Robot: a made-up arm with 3 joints. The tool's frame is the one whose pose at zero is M. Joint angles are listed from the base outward.
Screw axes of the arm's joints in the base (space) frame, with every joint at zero. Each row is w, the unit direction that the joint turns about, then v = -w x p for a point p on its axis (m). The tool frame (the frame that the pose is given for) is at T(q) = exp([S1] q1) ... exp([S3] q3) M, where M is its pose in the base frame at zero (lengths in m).
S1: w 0 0 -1 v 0.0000 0.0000 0.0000
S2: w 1 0 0 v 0.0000 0.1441 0.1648
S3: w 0 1 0 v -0.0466 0.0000 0.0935
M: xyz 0.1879 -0.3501 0.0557 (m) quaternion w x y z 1 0 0 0
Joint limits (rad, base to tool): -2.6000..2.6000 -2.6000..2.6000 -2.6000..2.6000
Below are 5 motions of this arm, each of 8 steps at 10 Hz.
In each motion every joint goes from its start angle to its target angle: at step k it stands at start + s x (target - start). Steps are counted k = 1, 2, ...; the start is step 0. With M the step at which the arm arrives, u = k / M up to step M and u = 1 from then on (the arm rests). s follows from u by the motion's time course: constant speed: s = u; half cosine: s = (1 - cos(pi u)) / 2; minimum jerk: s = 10 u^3 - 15 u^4 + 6 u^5.
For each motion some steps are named. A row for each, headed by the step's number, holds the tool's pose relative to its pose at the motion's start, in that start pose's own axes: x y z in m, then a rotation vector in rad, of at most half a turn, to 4 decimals.
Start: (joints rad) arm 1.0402 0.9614 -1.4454
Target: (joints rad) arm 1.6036 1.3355 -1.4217
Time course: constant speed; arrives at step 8
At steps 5, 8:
5: -0.0372 -0.0055 0.0800 -0.1347 -0.2963 -0.2514
8: -0.0654 0.0019 0.1153 -0.1801 -0.4935 -0.3921

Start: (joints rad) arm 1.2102 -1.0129 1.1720
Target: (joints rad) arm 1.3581 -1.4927 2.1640
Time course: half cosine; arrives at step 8
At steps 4, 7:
4: -0.0599 -0.0435 -0.0565 -0.0050 0.5607 -0.2450
7: -0.1435 -0.0638 -0.0907 0.0861 1.0723 -0.4785

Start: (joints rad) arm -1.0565 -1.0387 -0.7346
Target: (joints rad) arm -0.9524 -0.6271 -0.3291
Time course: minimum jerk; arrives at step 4
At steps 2, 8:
2: -0.0423 0.0082 -0.0407 0.1479 0.2440 -0.1470
8: -0.0878 0.0303 -0.0752 0.3217 0.4771 -0.2719

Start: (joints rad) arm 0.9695 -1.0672 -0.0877
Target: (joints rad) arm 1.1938 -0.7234 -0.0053
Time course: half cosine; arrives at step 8
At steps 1, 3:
1: -0.0031 0.0003 -0.0038 0.0127 0.0106 -0.0053
3: -0.0262 0.0039 -0.0300 0.1031 0.0842 -0.0444

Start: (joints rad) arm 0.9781 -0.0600 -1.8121
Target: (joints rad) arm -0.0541 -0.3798 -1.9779
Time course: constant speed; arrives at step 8
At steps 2, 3, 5, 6, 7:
2: -0.0054 0.0263 -0.0848 0.2687 -0.0670 0.0103
3: -0.0069 0.0472 -0.1240 0.4024 -0.1077 0.0106
5: -0.0069 0.1028 -0.1928 0.6673 -0.2027 0.0003
6: -0.0052 0.1364 -0.2213 0.7982 -0.2565 -0.0108
7: -0.0023 0.1731 -0.2452 0.9278 -0.3144 -0.0264

